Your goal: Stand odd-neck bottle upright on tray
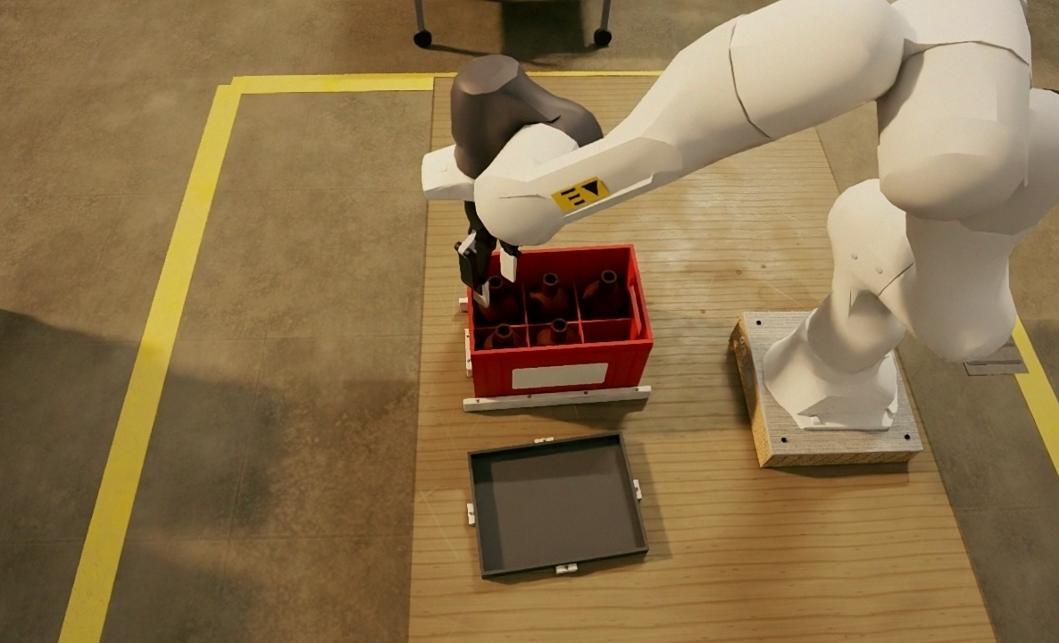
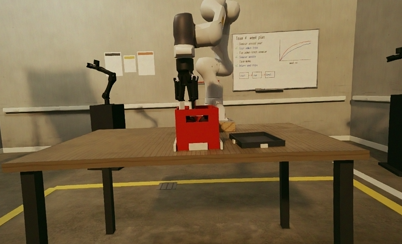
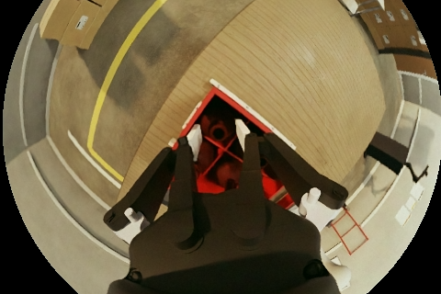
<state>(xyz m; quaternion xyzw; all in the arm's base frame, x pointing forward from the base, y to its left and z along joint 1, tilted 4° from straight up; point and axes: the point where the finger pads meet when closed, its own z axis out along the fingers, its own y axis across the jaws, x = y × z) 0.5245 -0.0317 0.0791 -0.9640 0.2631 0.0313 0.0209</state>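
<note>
Now: the glass bottle 110 mm behind my hand, 80 mm below it and 60 mm to the left of it. Also, from my hand: crate (100 mm behind, 90 mm below, 20 mm to the left); then dark tray (290 mm to the left, 160 mm below, 150 mm behind).
</note>
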